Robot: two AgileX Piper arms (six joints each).
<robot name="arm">
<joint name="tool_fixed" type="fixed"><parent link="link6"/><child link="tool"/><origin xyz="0 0 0" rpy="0 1.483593 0"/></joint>
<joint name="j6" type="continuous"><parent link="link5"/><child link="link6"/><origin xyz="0.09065 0 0.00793"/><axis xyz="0.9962 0 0.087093"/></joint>
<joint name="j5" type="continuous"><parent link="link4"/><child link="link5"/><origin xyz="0 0 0"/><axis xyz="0 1 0"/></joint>
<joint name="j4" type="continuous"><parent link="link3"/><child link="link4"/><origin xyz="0.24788 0 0.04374"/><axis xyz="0.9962 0 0.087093"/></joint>
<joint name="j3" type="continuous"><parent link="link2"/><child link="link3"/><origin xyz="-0.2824 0 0.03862"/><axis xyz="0 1 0"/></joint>
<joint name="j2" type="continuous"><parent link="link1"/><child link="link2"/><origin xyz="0 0 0"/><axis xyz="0 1 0"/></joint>
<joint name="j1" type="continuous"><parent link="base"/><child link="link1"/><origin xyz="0 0 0.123"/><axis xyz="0 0 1"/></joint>
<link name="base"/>
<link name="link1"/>
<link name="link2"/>
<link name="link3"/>
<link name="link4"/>
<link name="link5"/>
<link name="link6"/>
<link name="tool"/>
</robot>
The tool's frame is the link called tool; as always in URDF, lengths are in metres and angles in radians. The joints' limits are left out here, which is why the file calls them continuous.
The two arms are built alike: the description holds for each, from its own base.
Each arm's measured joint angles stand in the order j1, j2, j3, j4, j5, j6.
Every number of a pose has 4 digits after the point. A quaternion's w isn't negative.
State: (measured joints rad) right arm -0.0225 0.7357 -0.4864 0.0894 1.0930 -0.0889; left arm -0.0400 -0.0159 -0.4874 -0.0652 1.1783 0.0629
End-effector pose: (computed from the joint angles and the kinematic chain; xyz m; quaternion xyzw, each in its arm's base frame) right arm 0.0960 0.0051 0.2362 -0.0187 0.9865 0.0336 0.1592; left arm -0.0115 -0.0050 0.2647 0.0485 0.8798 -0.0270 0.4720
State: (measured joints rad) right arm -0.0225 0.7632 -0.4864 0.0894 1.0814 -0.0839; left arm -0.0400 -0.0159 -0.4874 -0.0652 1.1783 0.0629
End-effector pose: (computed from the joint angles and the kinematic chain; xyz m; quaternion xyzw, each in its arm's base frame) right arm 0.1001 0.0049 0.2338 -0.0154 0.9878 0.0341 0.1512; left arm -0.0115 -0.0050 0.2647 0.0485 0.8798 -0.0270 0.4720
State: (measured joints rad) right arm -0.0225 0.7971 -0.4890 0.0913 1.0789 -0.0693; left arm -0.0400 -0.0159 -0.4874 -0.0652 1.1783 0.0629
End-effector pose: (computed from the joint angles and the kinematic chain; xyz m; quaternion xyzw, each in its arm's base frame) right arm 0.1043 0.0050 0.2312 -0.0072 0.9899 0.0365 0.1368; left arm -0.0115 -0.0050 0.2647 0.0485 0.8798 -0.0270 0.4720
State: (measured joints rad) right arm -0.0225 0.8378 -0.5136 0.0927 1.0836 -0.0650; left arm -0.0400 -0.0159 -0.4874 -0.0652 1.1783 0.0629
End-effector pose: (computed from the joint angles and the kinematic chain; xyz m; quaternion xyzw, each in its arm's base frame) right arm 0.1114 0.0049 0.2334 -0.0047 0.9912 0.0378 0.1264; left arm -0.0115 -0.0050 0.2647 0.0485 0.8798 -0.0270 0.4720
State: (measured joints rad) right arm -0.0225 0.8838 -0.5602 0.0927 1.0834 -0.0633; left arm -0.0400 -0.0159 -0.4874 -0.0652 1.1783 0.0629
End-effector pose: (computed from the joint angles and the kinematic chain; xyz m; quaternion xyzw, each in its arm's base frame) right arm 0.1225 0.0047 0.2407 -0.0038 0.9912 0.0379 0.1268; left arm -0.0115 -0.0050 0.2647 0.0485 0.8798 -0.0270 0.4720
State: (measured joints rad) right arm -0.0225 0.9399 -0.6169 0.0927 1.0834 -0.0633; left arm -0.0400 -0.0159 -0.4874 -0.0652 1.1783 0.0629
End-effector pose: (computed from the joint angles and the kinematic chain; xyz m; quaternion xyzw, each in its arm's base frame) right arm 0.1364 0.0044 0.2488 -0.0038 0.9912 0.0379 0.1271; left arm -0.0115 -0.0050 0.2647 0.0485 0.8798 -0.0270 0.4720
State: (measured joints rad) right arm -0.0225 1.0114 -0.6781 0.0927 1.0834 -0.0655; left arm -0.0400 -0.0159 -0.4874 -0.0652 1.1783 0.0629
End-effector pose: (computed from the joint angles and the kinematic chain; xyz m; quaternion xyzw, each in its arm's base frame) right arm 0.1534 0.0040 0.2551 -0.0047 0.9918 0.0379 0.1220; left arm -0.0115 -0.0050 0.2647 0.0485 0.8798 -0.0270 0.4720
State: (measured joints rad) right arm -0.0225 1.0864 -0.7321 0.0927 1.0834 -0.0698; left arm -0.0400 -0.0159 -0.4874 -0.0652 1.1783 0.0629
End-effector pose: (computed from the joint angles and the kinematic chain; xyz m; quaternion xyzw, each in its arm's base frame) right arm 0.1704 0.0036 0.2575 -0.0064 0.9930 0.0380 0.1117; left arm -0.0115 -0.0050 0.2647 0.0485 0.8798 -0.0270 0.4720
